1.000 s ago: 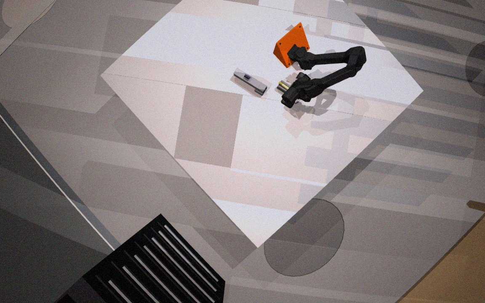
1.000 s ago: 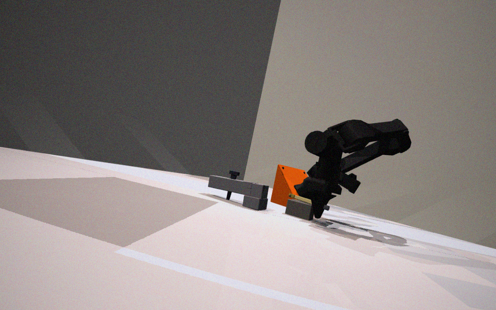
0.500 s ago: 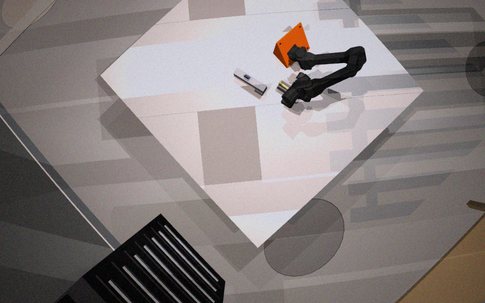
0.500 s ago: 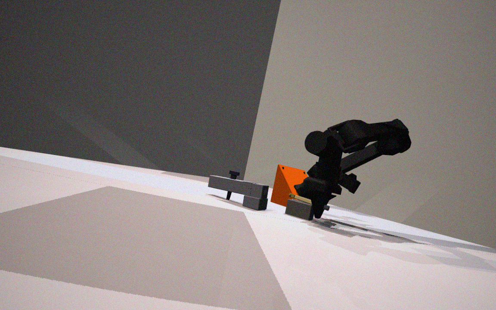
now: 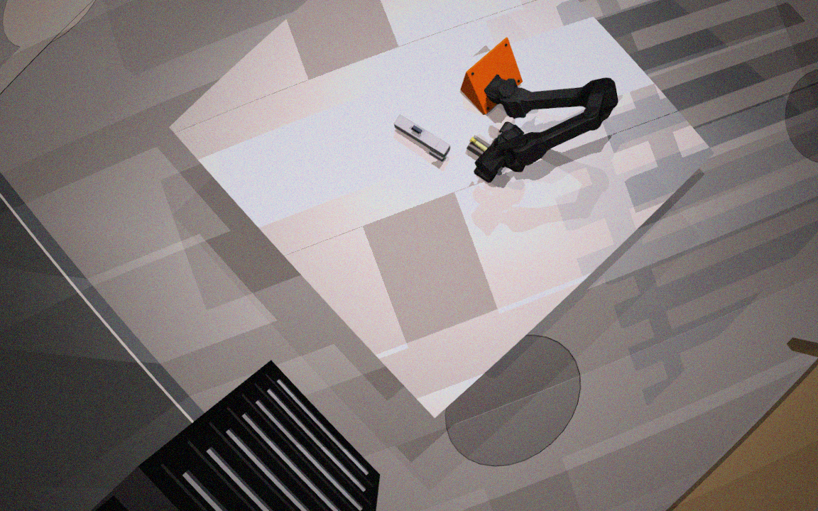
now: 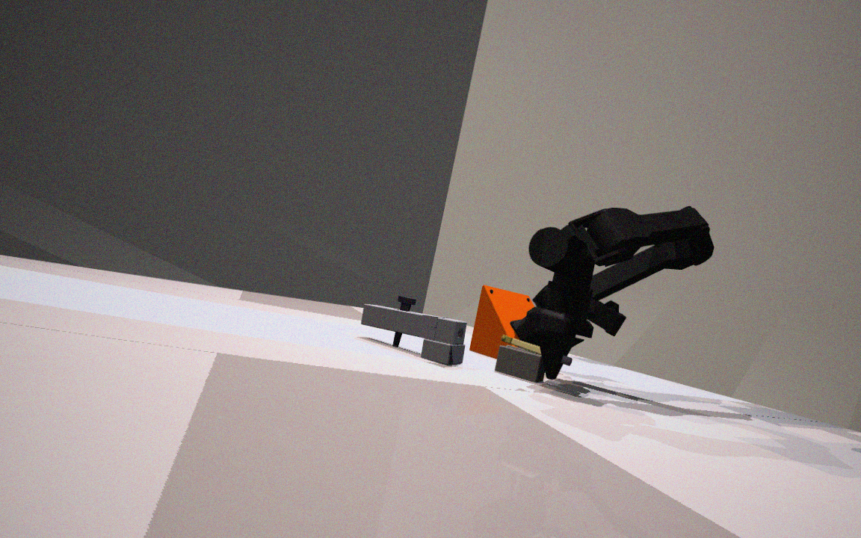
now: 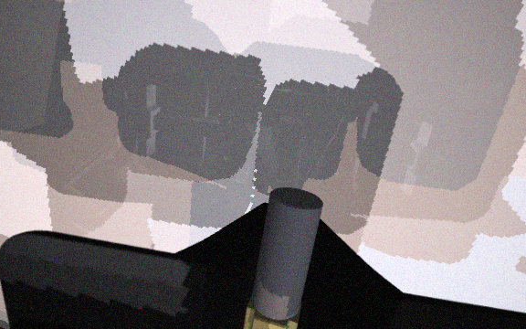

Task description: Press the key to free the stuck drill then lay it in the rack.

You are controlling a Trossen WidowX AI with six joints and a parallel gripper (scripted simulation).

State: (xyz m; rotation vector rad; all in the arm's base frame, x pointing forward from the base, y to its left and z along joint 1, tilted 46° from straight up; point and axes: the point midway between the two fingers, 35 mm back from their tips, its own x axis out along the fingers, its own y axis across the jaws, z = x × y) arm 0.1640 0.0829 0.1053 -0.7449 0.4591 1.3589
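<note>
The drill is 4 cm to the right of my gripper tip and 4 cm above it. From my gripper tip the other things lie so: dark key: 10 cm ahead, 23 cm to the right, 4 cm above; long grey holder: 10 cm ahead, 21 cm to the right, 3 cm above; grey rack: 5 cm to the right, 1 cm above.
</note>
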